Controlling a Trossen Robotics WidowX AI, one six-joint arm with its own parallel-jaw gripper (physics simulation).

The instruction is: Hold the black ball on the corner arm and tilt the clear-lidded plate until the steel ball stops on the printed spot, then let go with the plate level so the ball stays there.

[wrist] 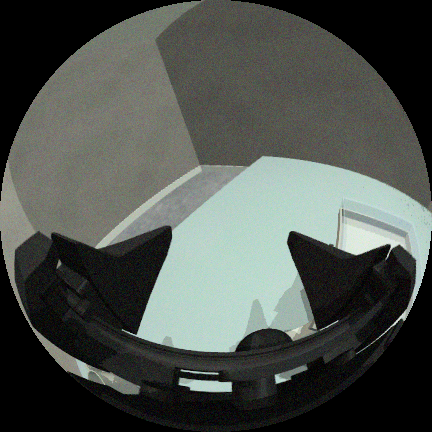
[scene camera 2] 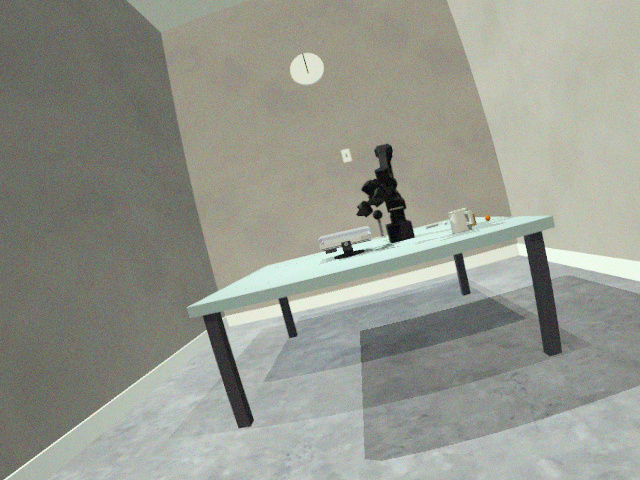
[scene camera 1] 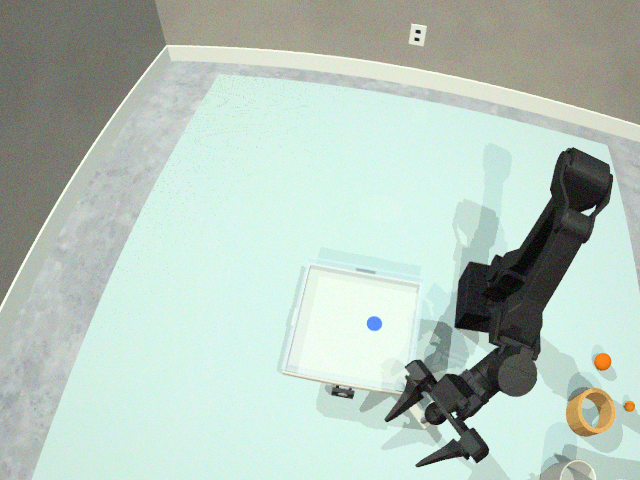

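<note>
The clear-lidded plate (scene camera 1: 330, 335) (scene camera 2: 345, 238) (wrist: 367, 241) stands on a black pivot stand (scene camera 2: 347, 248), roughly parallel to the table edge. Its blue printed spot (scene camera 1: 374, 323) shows right of centre. The steel ball (scene camera 1: 400, 384) shows faintly in the corner nearest the gripper, off the spot. The black ball (scene camera 1: 435, 413) (scene camera 2: 377, 214) (wrist: 264, 339) sits on the corner arm (scene camera 1: 419, 416). My gripper (scene camera 1: 402, 442) (wrist: 232, 235) is open and empty. Its fingertips reach past the black ball, which lies near the crossbar between the fingers; the crossbar hides part of it in the wrist view.
An orange ring (scene camera 1: 573, 413) and two orange balls, one larger (scene camera 1: 602, 361) (scene camera 2: 487, 218) and one small (scene camera 1: 629, 406), are right of the gripper in the first scene view. A white mug (scene camera 1: 577, 464) (scene camera 2: 459, 221) stands near them. The arm's base is beside the plate.
</note>
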